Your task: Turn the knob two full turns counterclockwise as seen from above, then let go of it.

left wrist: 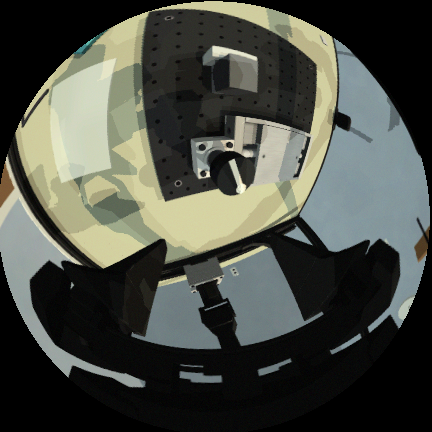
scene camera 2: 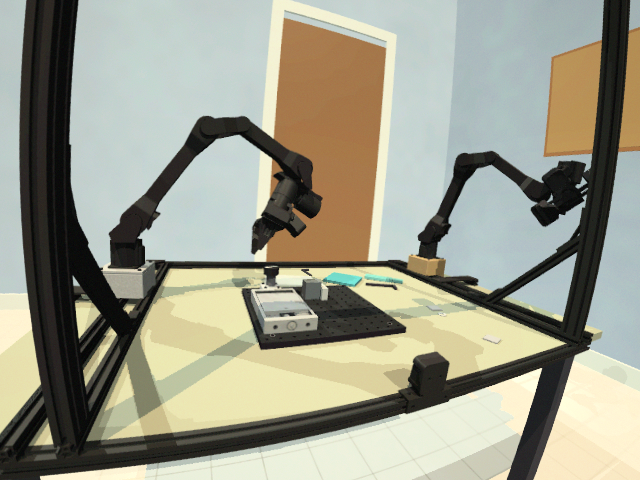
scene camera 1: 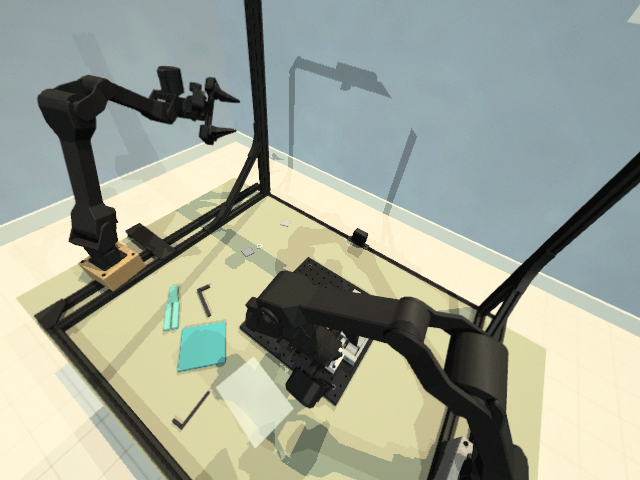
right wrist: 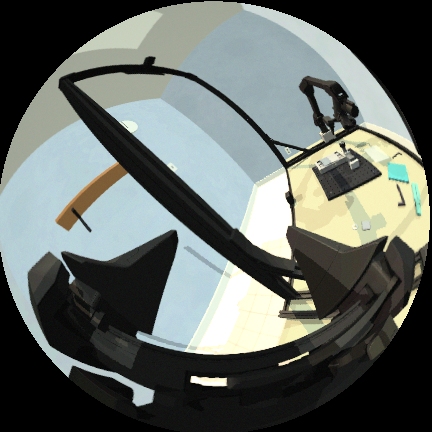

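Seen in the pictures: left gripper, fingertip midpoint: (left wrist: 218,241) (scene camera 2: 255,251) (scene camera 1: 343,364) (right wrist: 339,133); right gripper, fingertip midpoint: (scene camera 2: 574,196) (scene camera 1: 238,115) (right wrist: 234,233); left arm's base, link origin: (left wrist: 206,284) (scene camera 2: 127,265) (right wrist: 324,130); right arm's base, link origin: (scene camera 2: 427,257) (scene camera 1: 108,258).
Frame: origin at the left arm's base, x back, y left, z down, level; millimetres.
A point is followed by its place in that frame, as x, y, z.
The black round knob (scene camera 2: 270,273) {-331, -27, 5} (left wrist: 231,172) {-340, -2, -7} (right wrist: 343,146) {-355, -10, 9} stands upright on a silver square mount on the black perforated board (scene camera 2: 356,322) {-497, -177, 68} (left wrist: 165,65) {-451, 48, 68} (scene camera 1: 320,273) {-523, -191, 68}. In the left wrist view a pale pointer line runs across its top toward the lower right. My left gripper (scene camera 2: 255,248) {-297, 16, -38} (left wrist: 218,241) {-297, 16, -38} is open and empty, tilted, above the knob and apart from it. In scene camera 1 my left arm hides the knob and the left fingertips. My right gripper (scene camera 1: 237,115) {-971, -277, -241} (right wrist: 234,233) {-971, -277, -241} is open and empty, raised high at the other side of the table.
A silver fixture (scene camera 2: 289,325) {-350, -208, 54} (left wrist: 280,150) {-355, -111, 39} stands beside the knob, and a grey block (scene camera 2: 311,289) {-433, -34, 42} (left wrist: 242,72) {-435, -17, 24} stands nearby on the board. A teal square (scene camera 1: 204,346) {-586, 173, 71}, a white sheet (scene camera 1: 253,400) {-410, 169, 76} and an L-shaped key (scene camera 1: 193,410) {-489, 264, 75} lie on the table. Black frame posts rise at its corners.
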